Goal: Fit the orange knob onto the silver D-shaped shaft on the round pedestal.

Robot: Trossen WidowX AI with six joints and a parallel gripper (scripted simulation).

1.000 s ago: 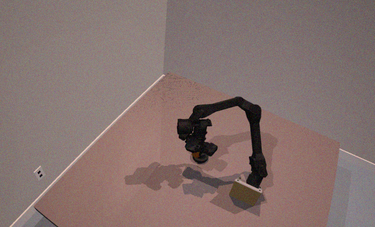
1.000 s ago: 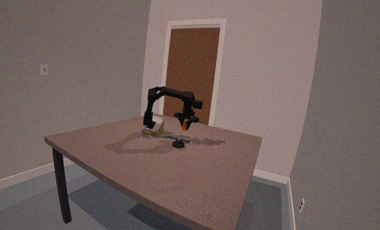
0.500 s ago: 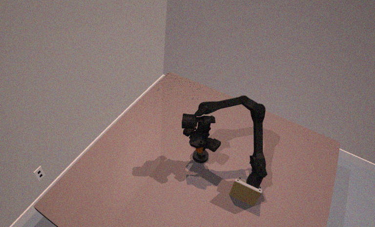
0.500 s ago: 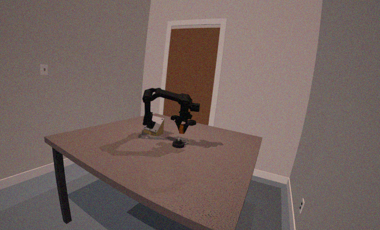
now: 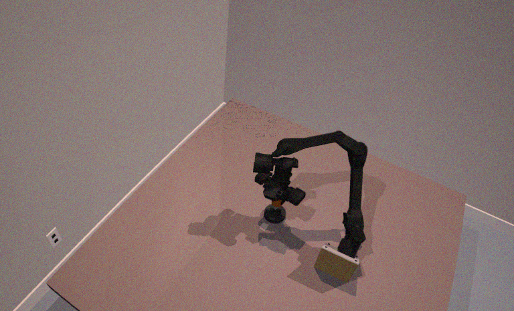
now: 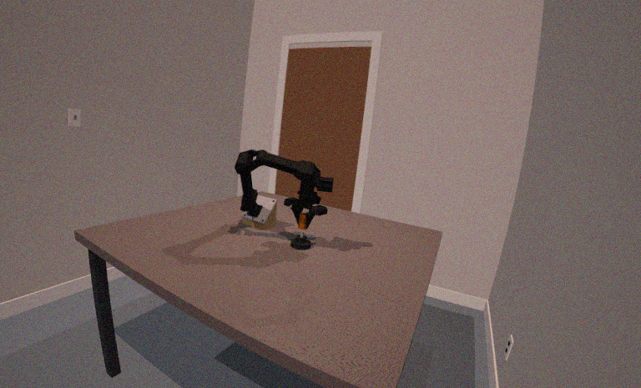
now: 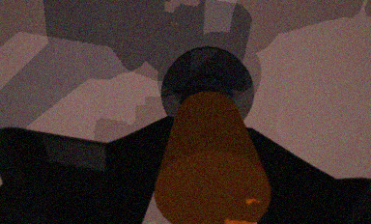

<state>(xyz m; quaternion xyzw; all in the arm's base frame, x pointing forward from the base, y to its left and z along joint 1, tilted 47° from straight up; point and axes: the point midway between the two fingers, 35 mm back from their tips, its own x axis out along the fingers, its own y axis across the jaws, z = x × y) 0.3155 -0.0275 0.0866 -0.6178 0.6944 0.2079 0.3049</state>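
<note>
Right now the round pedestal is 6 cm below my gripper tip. The rest, counted from my gripper tip: orange knob: 3 cm above.
</note>
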